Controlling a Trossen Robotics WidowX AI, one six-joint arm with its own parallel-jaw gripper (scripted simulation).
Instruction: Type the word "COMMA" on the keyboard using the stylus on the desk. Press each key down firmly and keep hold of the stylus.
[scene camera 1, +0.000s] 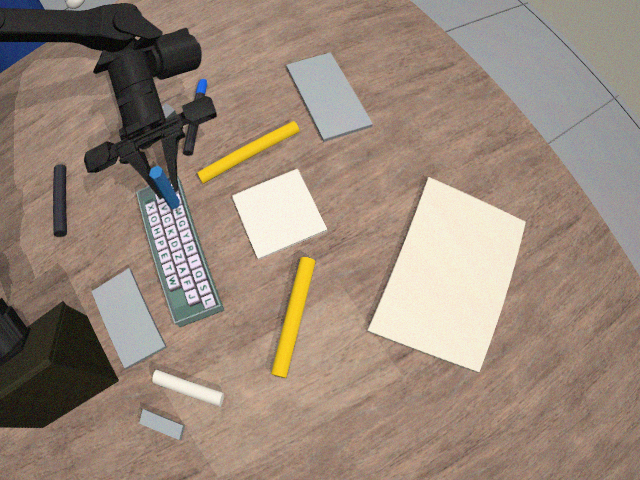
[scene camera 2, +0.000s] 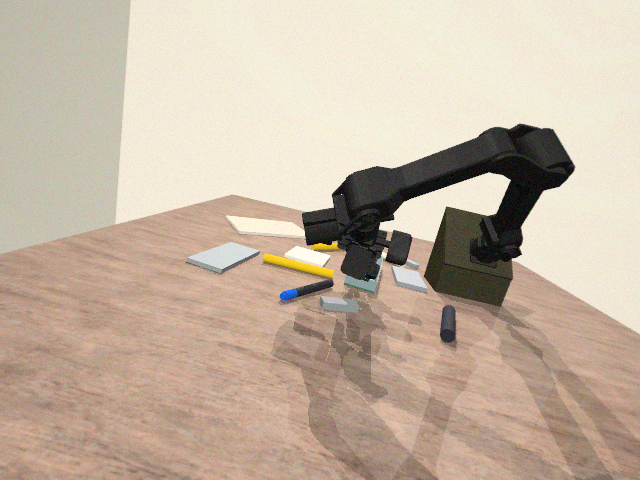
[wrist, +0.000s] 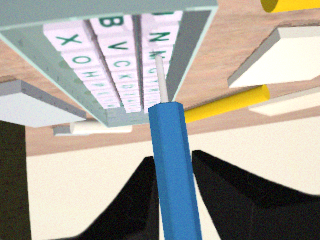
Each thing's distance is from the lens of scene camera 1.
my gripper (scene camera 1: 169, 195): 0.65 m
white cylinder (scene camera 1: 160, 378): 0.65 m
dark cylinder (scene camera 1: 59, 182): 0.80 m
The marked spots on the white cylinder and the dark cylinder are 0.36 m apart.
